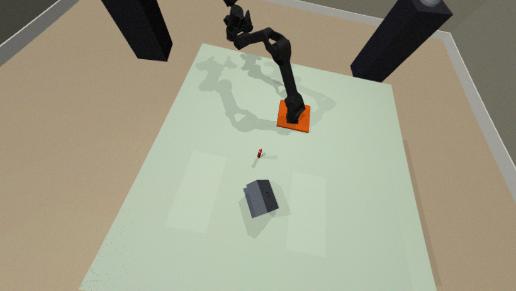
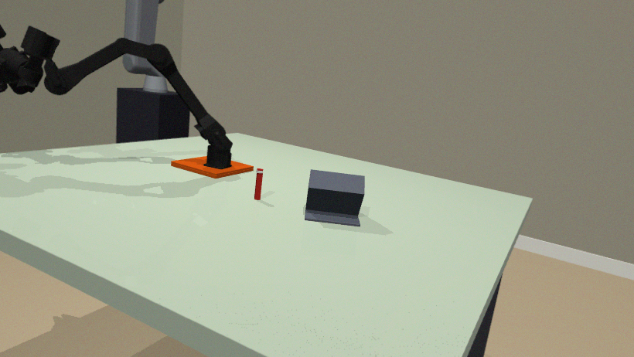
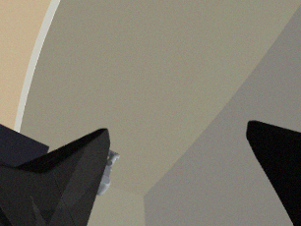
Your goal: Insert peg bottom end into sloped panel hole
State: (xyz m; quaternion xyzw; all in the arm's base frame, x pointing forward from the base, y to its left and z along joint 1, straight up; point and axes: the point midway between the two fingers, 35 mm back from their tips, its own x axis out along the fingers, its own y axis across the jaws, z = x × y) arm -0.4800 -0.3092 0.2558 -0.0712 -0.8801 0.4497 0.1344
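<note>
Right now the red peg is 740 mm ahead of my gripper tip, 120 mm to the left of it and 220 mm below it. From my gripper tip the other things lie so: grey sloped panel: 940 mm ahead, 130 mm to the left, 230 mm below.
</note>
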